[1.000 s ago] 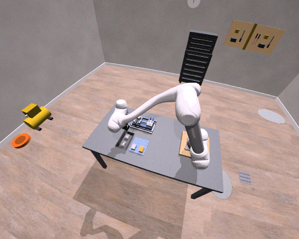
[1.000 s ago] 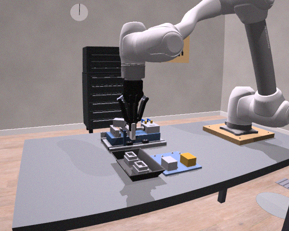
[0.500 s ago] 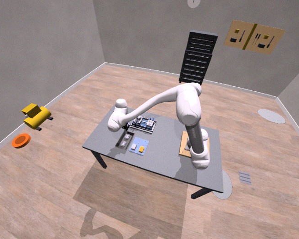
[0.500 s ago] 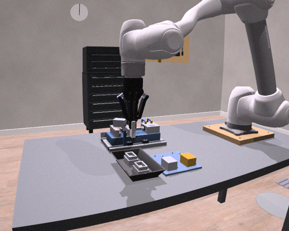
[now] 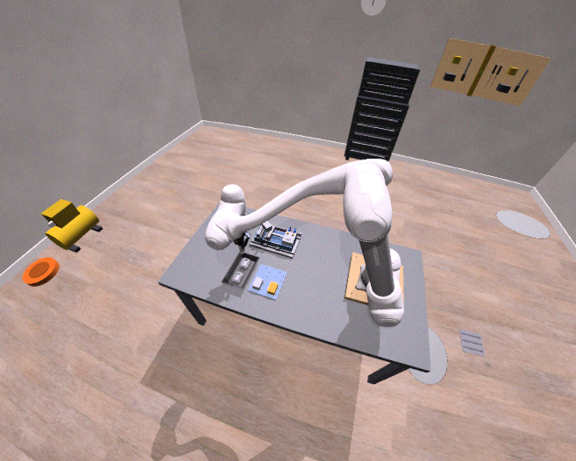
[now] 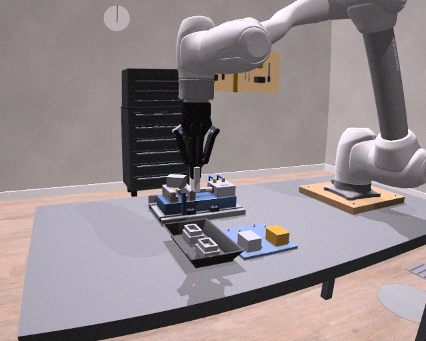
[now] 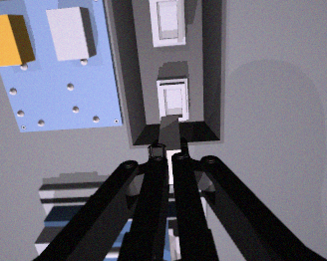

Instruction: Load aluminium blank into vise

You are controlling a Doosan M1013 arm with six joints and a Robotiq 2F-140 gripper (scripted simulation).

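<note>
My hand is 26 cm to the left of the moving jaw, 11 cm above it and 5 cm past it. The rest, counted from my hand: dark work stop rod: 21 cm to the right, 10 cm below, 1 cm behind; then fixed jaw: 25 cm to the right, 11 cm below, 2 cm ahead; then infeed plate: 19 cm below, 17 cm behind, 3 cm to the left.
</note>
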